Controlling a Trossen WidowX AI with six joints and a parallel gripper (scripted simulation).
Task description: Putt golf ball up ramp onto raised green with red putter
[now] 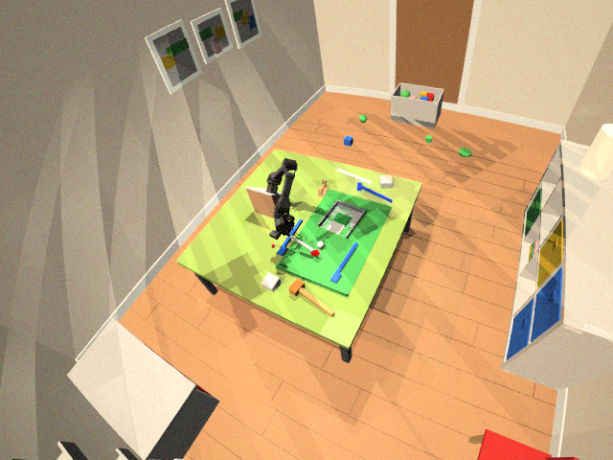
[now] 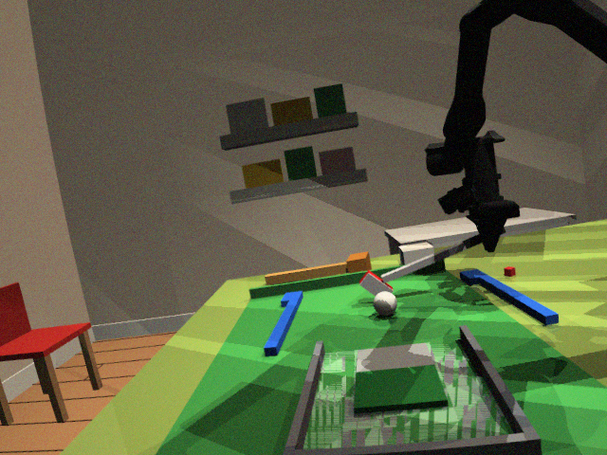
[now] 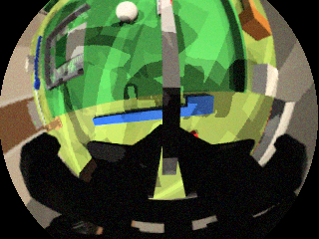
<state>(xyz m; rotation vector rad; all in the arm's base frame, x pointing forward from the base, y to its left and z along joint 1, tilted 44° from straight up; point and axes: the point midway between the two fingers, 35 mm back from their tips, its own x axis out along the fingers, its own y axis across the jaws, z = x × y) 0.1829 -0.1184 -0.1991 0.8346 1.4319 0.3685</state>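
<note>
The tiny red cube is 80 mm behind my gripper tip, 70 mm below it and 60 mm to the right of it. Round my gripper tip: white golf ball (220 mm ahead, 50 mm below, 20 mm to the left); grey frame (290 mm ahead, 280 mm to the left, 70 mm below); red putter (110 mm ahead, 30 mm to the right).
</note>
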